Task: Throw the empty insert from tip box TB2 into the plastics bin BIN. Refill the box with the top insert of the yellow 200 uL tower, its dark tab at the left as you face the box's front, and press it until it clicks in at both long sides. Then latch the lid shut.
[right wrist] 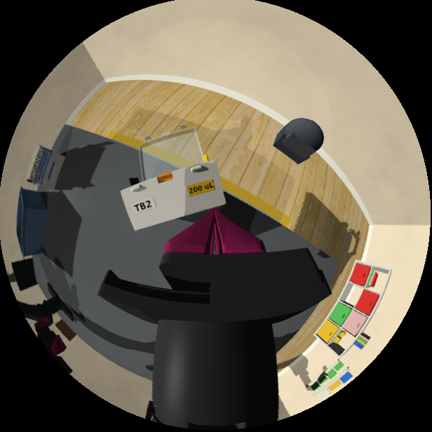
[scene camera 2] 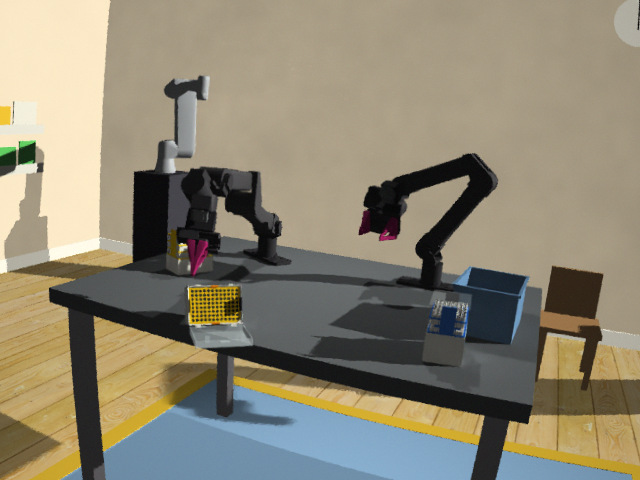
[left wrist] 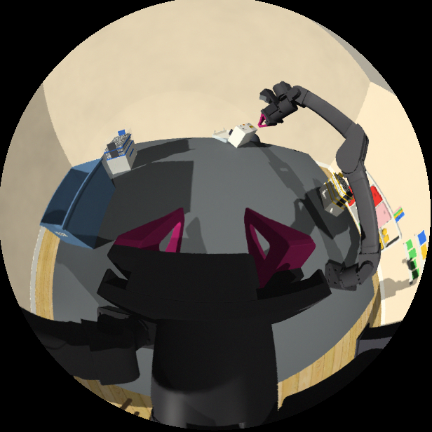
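Pixels of known places: left gripper, fingertip midpoint: (scene camera 2: 369, 236); right gripper, fingertip midpoint: (scene camera 2: 192, 275); left arm's base, link origin: (scene camera 2: 429, 286); right arm's base, link origin: (scene camera 2: 266, 258).
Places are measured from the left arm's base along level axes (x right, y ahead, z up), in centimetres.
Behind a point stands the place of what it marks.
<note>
Tip box TB2 (left wrist: 242, 136) (right wrist: 170, 200) is near the far table edge in the left wrist view, with its front labels and orange latch showing in the right wrist view. Its perforated yellow insert (scene camera 2: 214, 304) @[x 34.0, y 66.5, z 5.7 cm] is in the box, and the clear lid (scene camera 2: 222, 336) @[x 29.7, y 69.7, z 0.2 cm] (right wrist: 170, 156) is open. My right gripper (scene camera 2: 193, 272) @[x 41.4, y 64.5, z 10.5 cm] (right wrist: 214, 212) is shut and empty, its tips close to the front wall; contact is unclear. My left gripper (scene camera 2: 378, 233) @[x 15.8, y 16.4, z 15.9 cm] (left wrist: 213, 212) is partly open and empty, high above the table. The yellow tower (scene camera 2: 177, 264) @[x 66.1, y 36.7, z 3.2 cm] (left wrist: 331, 196) stands behind the right gripper. The blue bin (scene camera 2: 491, 315) @[x -22.4, y 38.3, z 6.1 cm] (left wrist: 75, 212) is at the right in scene camera 2.
A blue-and-white tip tower (scene camera 2: 444, 347) @[x -15.2, y 58.2, z 3.8 cm] (left wrist: 120, 164) (right wrist: 41, 165) stands beside the bin. The black table (scene camera 2: 289, 320) @[x 22.6, y 51.4, z 0.0 cm] bears both arms. The open lid lies close to the table's near edge in scene camera 2. A grey arm (scene camera 2: 186, 124) stands on a dark cabinet (scene camera 2: 149, 217) behind.
</note>
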